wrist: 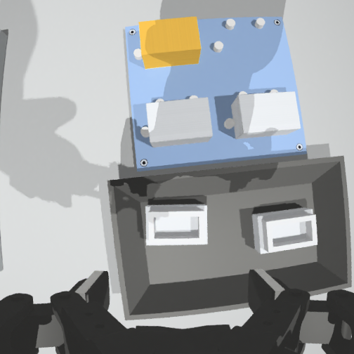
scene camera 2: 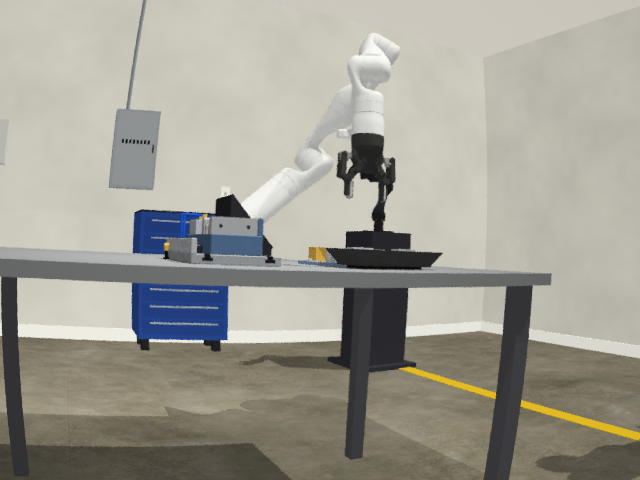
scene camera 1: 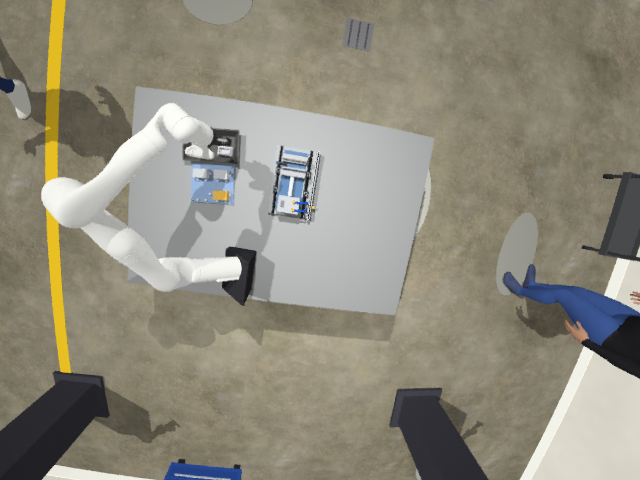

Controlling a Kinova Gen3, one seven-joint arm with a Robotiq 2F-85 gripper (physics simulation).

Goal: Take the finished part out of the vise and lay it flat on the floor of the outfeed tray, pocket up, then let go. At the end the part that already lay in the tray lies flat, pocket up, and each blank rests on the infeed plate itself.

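Frame: origin at the arm's base, x down, y ahead, z right, level; millimetres.
Seen in the pictures: gripper, fingertip midpoint: [scene camera 2: 365, 200] [scene camera 1: 216, 142]; arm's base, origin of the base link: [scene camera 1: 235, 267].
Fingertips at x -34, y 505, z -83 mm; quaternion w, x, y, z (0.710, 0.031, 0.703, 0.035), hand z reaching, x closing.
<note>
Pixels of each thing's top centre, then the offset from my fingertips to it. Level surfaces: height alone.
- white part, middle of its top: [scene camera 1: 224, 150] dy -18, dx +107, dz -1 mm
- blue infeed plate, middle of its top: [scene camera 1: 212, 183] dy -162, dx +145, dz -59 mm
- vise, middle of its top: [scene camera 2: 219, 217] [scene camera 1: 292, 182] dy -129, dx +54, dz +301 mm
- orange block, middle of its top: [scene camera 2: 322, 247] [scene camera 1: 219, 195] dy -208, dx +110, dz -12 mm
- table, its level: dx +154 mm
My gripper [scene camera 2: 365, 194] [wrist: 178, 288] is open and empty, above the outfeed tray [scene camera 1: 237, 147] [scene camera 2: 385, 259] [wrist: 118, 250]. In the overhead view the arm hides it. One white part [wrist: 176, 240] [scene camera 1: 224, 150] lies flat, pocket up, on the tray floor, apart from the fingers. The other white part [wrist: 292, 243] lies pocket up at the right in the wrist view, apart from the first and clear of the walls; it looks flat. Two grey blanks [wrist: 180, 120] [wrist: 267, 114] rest on the blue infeed plate [wrist: 250, 60] [scene camera 1: 208, 184] beside pins. The vise [scene camera 1: 291, 186] [scene camera 2: 235, 244] stands apart; its jaw contents are unclear.
An orange block [wrist: 171, 42] [scene camera 1: 220, 195] [scene camera 2: 316, 253] sits on the infeed plate near a corner. The plate adjoins one long side of the tray. Small white pins [wrist: 218, 46] stand up from it. The black arm base [scene camera 1: 240, 273] stands at the table [scene camera 1: 356, 232] edge.
</note>
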